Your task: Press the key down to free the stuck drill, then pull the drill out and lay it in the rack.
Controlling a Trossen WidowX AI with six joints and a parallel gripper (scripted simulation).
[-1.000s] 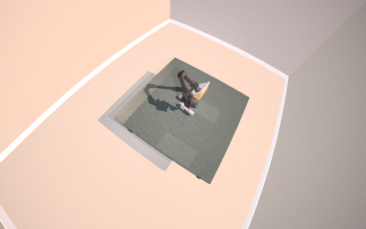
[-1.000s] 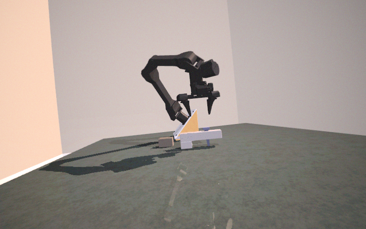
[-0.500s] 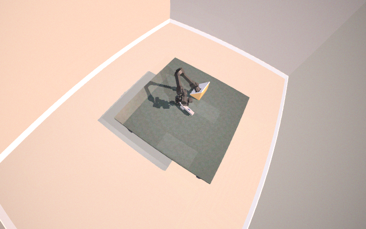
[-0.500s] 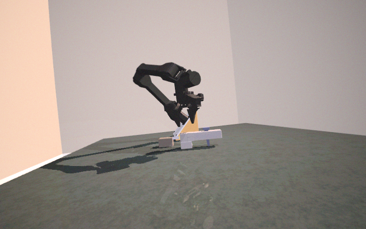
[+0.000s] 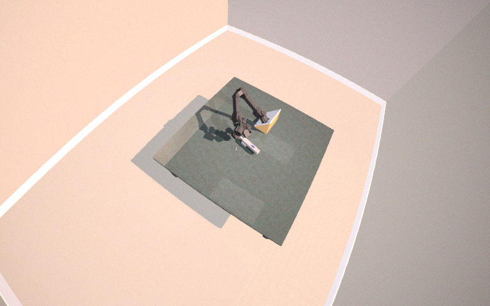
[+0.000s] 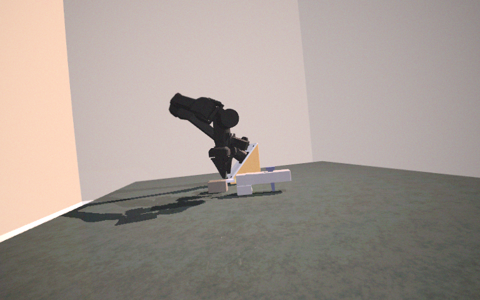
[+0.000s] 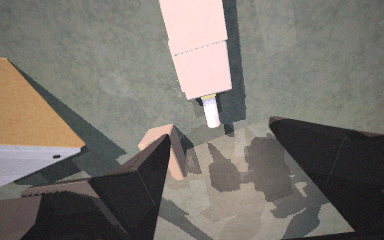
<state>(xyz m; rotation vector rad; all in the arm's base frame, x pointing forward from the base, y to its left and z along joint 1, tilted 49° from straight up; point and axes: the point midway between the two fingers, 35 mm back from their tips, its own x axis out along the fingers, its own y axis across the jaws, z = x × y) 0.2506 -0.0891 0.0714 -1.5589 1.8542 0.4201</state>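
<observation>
My gripper tip is 6 cm to the right of the drill, 2 cm above it and 1 cm short of it. Also, from my gripper tip: key: 15 cm to the left, 3 cm ahead, 2 cm below; rack: 8 cm behind, 5 cm below, 3 cm to the right; housing block: 12 cm to the left, 3 cm below, 2 cm ahead.
</observation>
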